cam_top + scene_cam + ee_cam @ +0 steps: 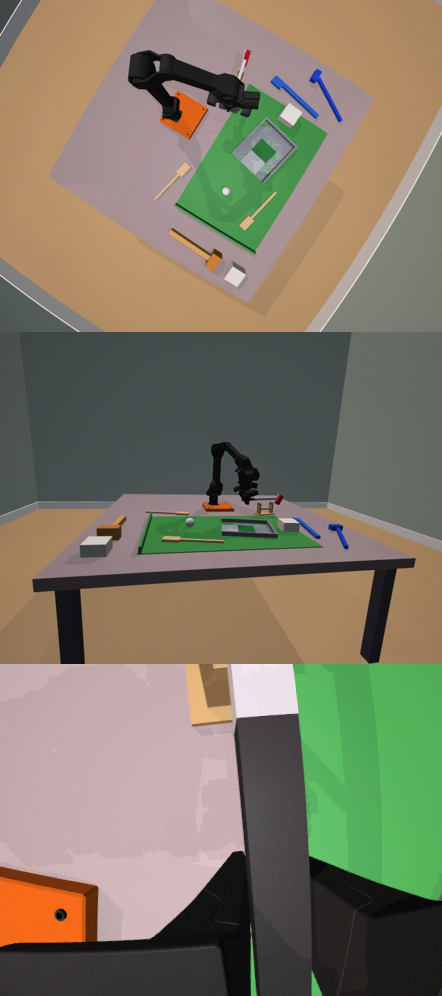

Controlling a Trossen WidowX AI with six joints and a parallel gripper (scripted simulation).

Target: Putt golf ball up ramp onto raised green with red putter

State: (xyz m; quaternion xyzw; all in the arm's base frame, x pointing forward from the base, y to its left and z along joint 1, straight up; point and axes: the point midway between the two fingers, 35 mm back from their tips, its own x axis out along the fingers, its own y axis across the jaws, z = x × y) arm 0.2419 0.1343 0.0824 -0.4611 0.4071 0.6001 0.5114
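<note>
The red putter is 110 mm to the left of my gripper tip, 30 mm above it and 20 mm behind it. The rest, counted from my gripper tip: wooden stand 130 mm to the left, 40 mm below, 20 mm behind; white golf ball 370 mm to the right, 160 mm ahead, 40 mm below.
</note>
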